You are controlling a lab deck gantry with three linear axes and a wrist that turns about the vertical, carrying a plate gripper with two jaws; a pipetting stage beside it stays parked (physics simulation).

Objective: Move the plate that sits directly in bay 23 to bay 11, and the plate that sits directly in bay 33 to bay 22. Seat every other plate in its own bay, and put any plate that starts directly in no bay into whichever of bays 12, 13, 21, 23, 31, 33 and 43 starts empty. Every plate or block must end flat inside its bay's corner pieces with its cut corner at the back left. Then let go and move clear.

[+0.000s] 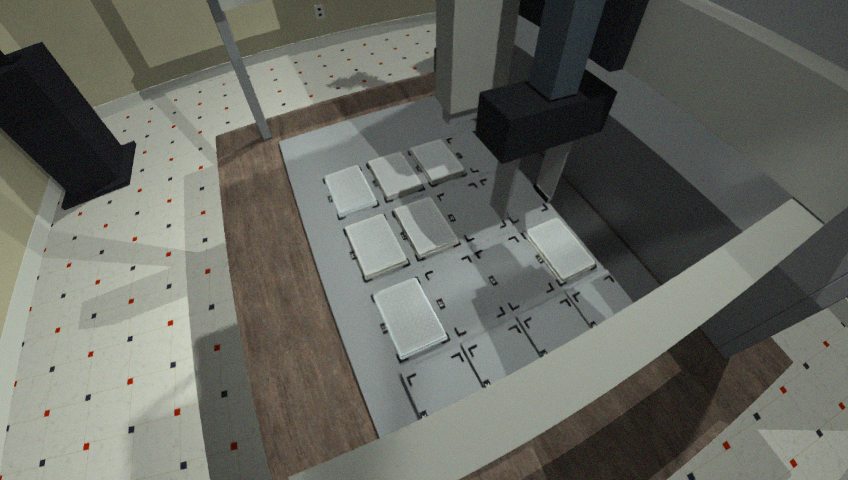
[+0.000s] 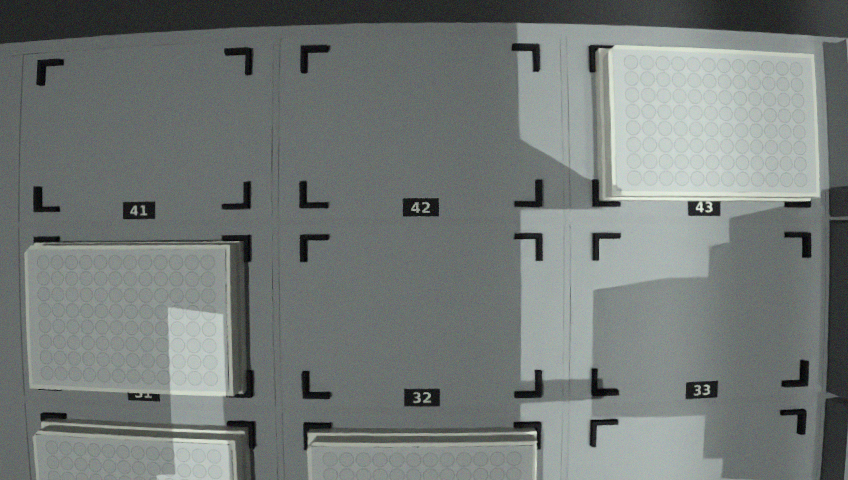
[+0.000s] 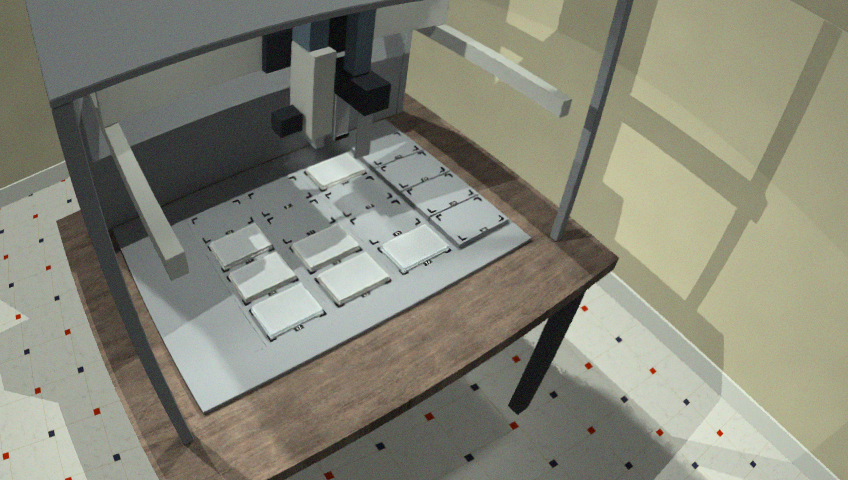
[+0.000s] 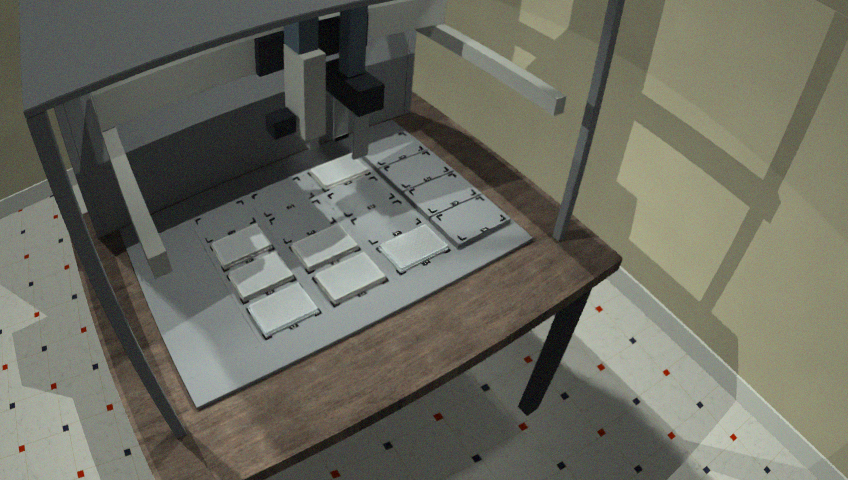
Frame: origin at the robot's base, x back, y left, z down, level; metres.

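Seen in the pictures: gripper, fingertip midpoint: [image 1: 520, 202] [image 3: 351, 146] [image 4: 350, 147]; robot's base at its link origin: [image 1: 324, 180] [image 3: 271, 340] [image 4: 266, 338].
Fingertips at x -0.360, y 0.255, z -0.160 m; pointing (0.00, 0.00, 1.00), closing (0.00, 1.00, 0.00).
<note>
Offsets run from my fingertips to a thing's top centre. "spot": to the spot under its first point. Level surfaces: height alone.
My gripper [image 1: 523, 205] [image 3: 351, 146] [image 4: 349, 146] is open and empty, raised near bay 43 at the back right; its jaws stand wide apart. A white plate {dz +0.146, dx -0.032, dy +0.109 m} [image 1: 561, 249] [image 2: 714, 121] [image 3: 333, 170] [image 4: 338, 171] sits in bay 43. Another plate {dz +0.146, dx +0.296, dy +0.002 m} [image 1: 436, 160] [image 2: 127, 321] [image 3: 241, 246] is in bay 31. Plates are also in bay 21 {spot: dz +0.146, dx +0.289, dy -0.107 m} [image 1: 394, 174] [image 3: 261, 276], bay 22 {spot: dz +0.146, dx +0.124, dy -0.106 m} [image 1: 426, 226] [image 3: 326, 246], bay 11 {spot: dz +0.146, dx +0.288, dy -0.209 m} [image 1: 351, 189] [image 3: 288, 310], bay 12 {spot: dz +0.146, dx +0.124, dy -0.211 m} [image 1: 376, 245] [image 3: 352, 278] and bay 13 {spot: dz +0.146, dx -0.037, dy -0.213 m} [image 1: 409, 316] [image 3: 414, 248]. Bays 23, 32, 33, 41 and 42 hold no plate. Cut corners are hard to make out.
The parked pipetting stage [image 1: 467, 59] [image 3: 309, 95] [image 4: 302, 95] stands beside the gripper, with a black block [image 3: 288, 121] [image 4: 280, 123] next to it. Pale side rails [image 3: 145, 196] [image 4: 136, 196] and dark posts {spot: dz -0.041, dx -0.343, dy -0.366 m} [image 3: 577, 172] [image 4: 580, 166] frame the deck {dz +0.160 m} [image 1: 321, 261] [image 3: 202, 362].
</note>
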